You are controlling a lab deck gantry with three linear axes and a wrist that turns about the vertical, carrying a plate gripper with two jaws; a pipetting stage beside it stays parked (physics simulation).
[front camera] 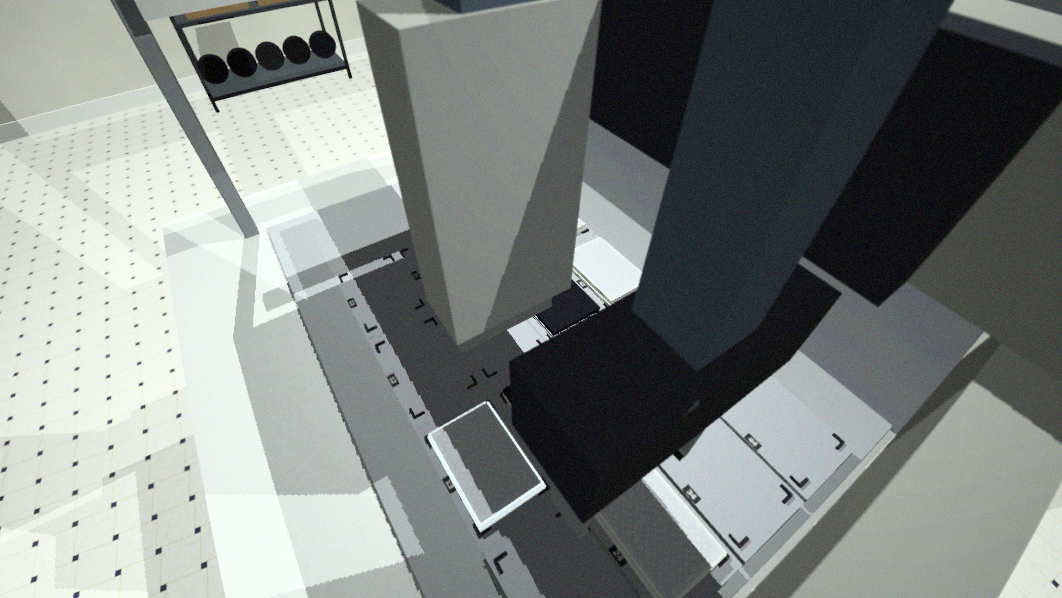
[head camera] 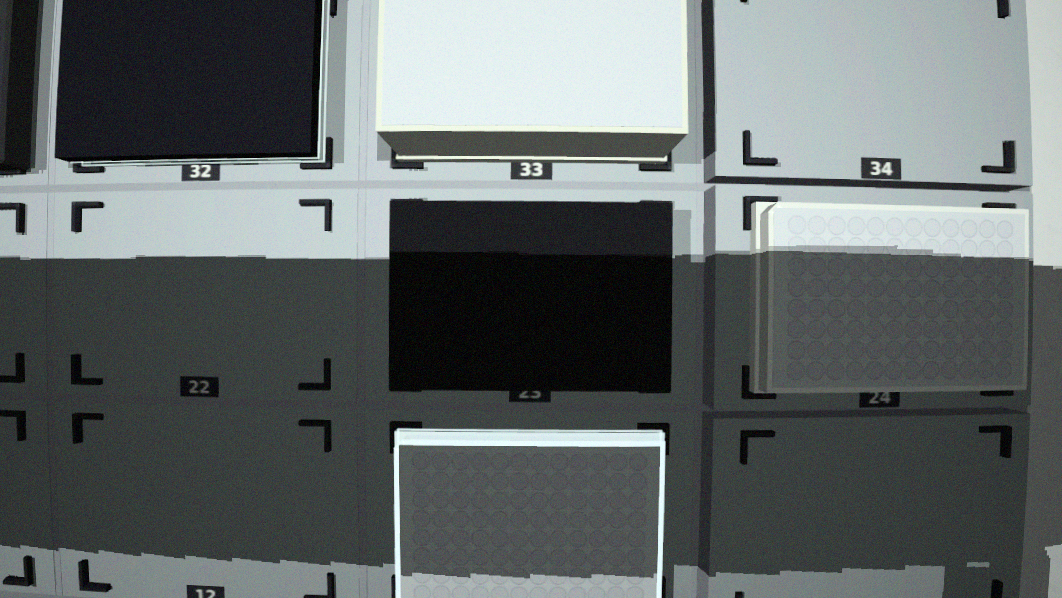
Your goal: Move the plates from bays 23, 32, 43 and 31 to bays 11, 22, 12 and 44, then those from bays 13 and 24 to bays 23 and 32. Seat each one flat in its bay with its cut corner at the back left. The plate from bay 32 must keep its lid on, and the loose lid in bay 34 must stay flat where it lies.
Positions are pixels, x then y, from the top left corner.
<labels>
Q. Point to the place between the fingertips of the gripper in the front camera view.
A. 621,476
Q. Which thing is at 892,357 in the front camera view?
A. A grey back wall.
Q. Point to a bay 34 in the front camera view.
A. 740,495
</labels>
